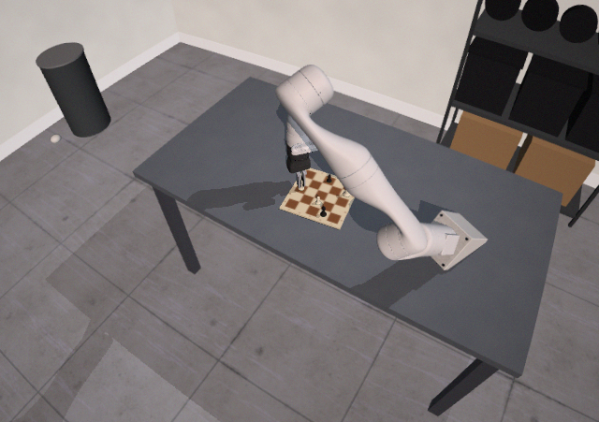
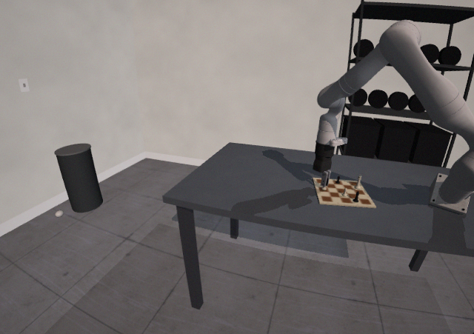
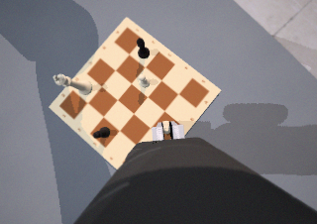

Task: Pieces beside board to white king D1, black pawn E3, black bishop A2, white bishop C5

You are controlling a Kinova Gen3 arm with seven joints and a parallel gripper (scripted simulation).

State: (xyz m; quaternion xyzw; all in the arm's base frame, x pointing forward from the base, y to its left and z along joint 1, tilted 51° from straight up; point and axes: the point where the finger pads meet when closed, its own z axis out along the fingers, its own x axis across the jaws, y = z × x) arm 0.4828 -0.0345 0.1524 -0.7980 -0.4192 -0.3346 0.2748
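The white bishop is 1 cm below my hand. Round my hand: chessboard 7 cm behind, 2 cm to the right, 4 cm below; black pawn 5 cm behind, 10 cm to the right, 2 cm below; black bishop 13 cm behind, 4 cm to the left, 1 cm below.
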